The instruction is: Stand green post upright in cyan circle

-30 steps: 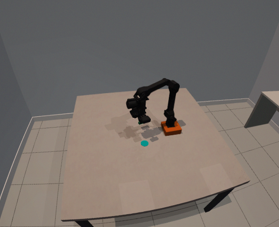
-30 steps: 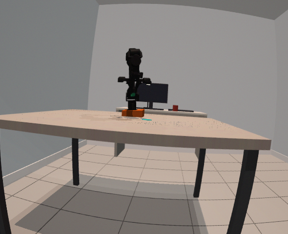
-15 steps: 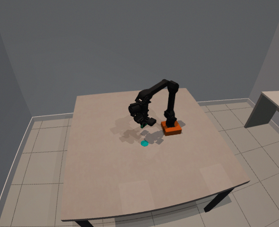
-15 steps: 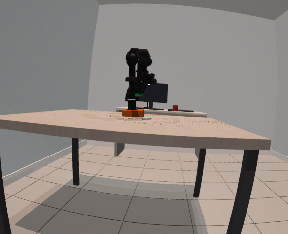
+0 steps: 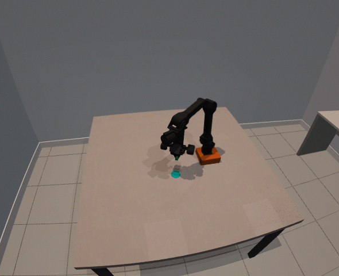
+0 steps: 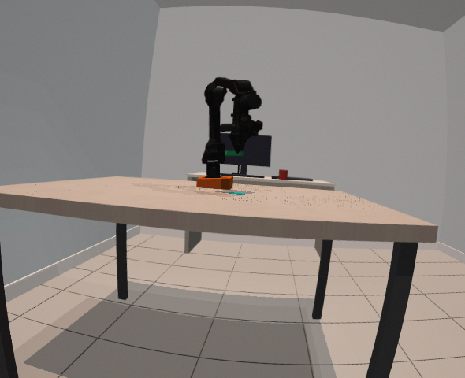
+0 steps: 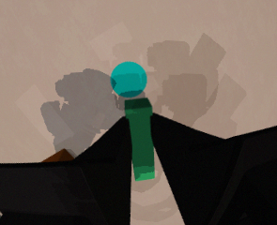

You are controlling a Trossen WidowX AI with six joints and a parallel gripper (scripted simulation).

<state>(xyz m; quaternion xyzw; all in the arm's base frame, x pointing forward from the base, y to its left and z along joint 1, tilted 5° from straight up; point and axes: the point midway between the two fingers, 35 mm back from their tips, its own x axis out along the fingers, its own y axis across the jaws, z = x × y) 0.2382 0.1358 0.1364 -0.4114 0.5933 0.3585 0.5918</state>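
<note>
The cyan circle lies 140 mm below my gripper tip. The rest, counted from my gripper tip: green post (10 mm behind, 20 mm to the right).
</note>
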